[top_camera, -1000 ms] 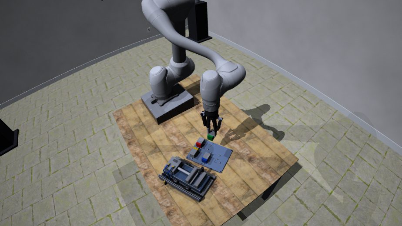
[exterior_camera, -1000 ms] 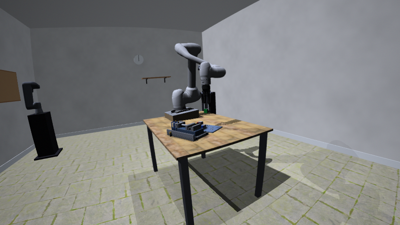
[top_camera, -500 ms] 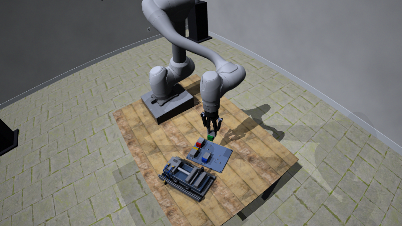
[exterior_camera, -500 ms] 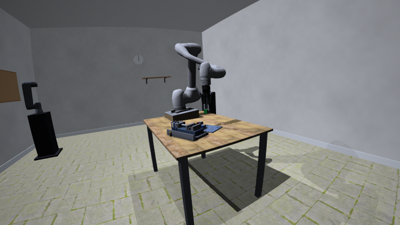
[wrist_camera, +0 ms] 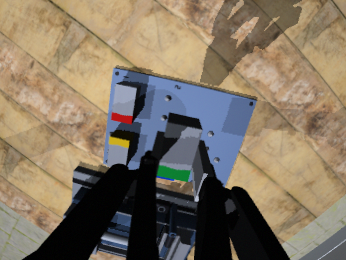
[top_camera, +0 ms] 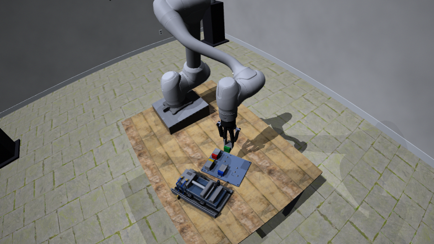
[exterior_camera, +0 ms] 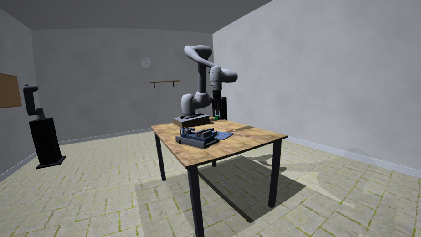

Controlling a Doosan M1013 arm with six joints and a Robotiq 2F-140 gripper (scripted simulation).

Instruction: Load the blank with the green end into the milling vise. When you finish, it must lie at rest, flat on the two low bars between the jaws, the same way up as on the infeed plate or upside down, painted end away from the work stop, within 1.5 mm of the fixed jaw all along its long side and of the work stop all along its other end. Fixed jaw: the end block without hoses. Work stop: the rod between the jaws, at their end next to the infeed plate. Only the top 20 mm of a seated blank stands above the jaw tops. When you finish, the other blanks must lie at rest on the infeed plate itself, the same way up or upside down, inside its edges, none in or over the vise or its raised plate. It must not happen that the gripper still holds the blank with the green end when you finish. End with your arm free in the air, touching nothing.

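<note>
Now: the moving jaw 240 mm to the right of my hand, 110 mm below it and 100 mm ahead of it. Round my hand: yellow-ended blank 160 mm below, 120 mm to the right, 50 mm behind; then blue-ended blank 160 mm below, 80 mm to the right, 40 mm ahead; then red-ended blank 160 mm below, 80 mm behind, 30 mm to the right.
</note>
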